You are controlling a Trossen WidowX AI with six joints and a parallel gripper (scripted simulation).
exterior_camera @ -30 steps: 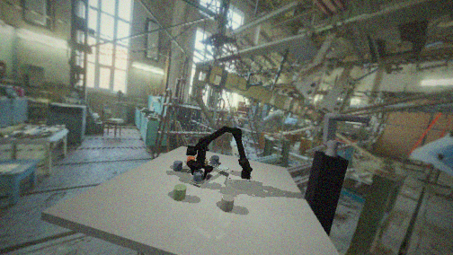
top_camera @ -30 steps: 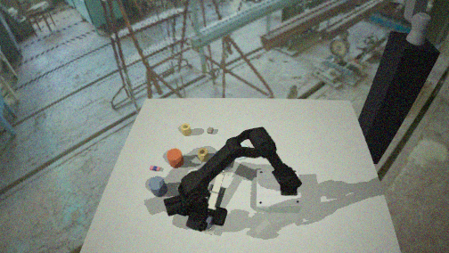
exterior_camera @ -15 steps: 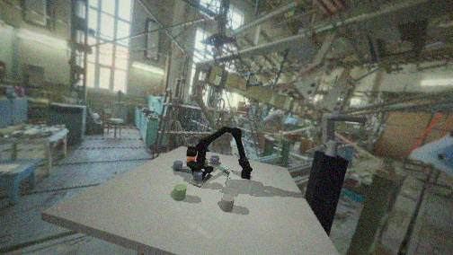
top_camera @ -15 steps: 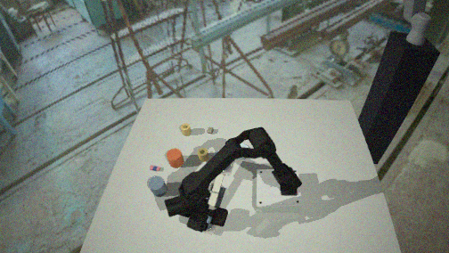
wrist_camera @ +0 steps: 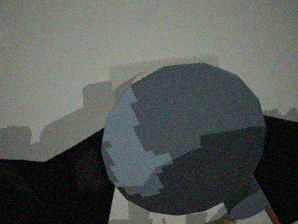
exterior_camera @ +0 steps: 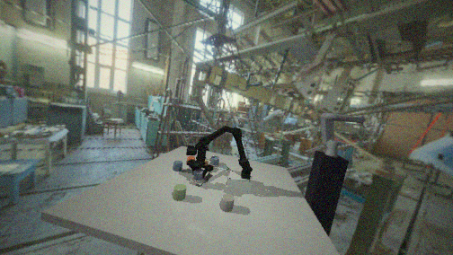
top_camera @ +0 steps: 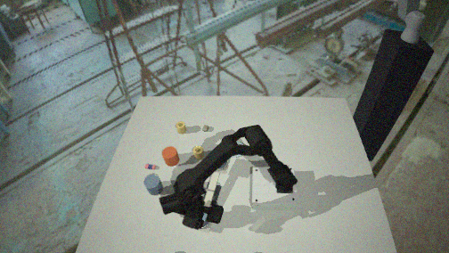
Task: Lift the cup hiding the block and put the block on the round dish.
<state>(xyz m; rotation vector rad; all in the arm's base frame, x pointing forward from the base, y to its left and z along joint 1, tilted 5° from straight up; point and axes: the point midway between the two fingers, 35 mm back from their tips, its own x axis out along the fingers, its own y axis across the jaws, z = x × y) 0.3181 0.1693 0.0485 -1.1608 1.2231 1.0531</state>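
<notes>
The grey block lies 1 cm below my gripper tip. Round my gripper tip: eraser (30 cm ahead, 24 cm to the right, 5 cm below); then orange cylinder (31 cm to the right, 21 cm ahead, 2 cm below); then pale round dish (39 cm to the right, 9 cm behind, 5 cm below).
</notes>
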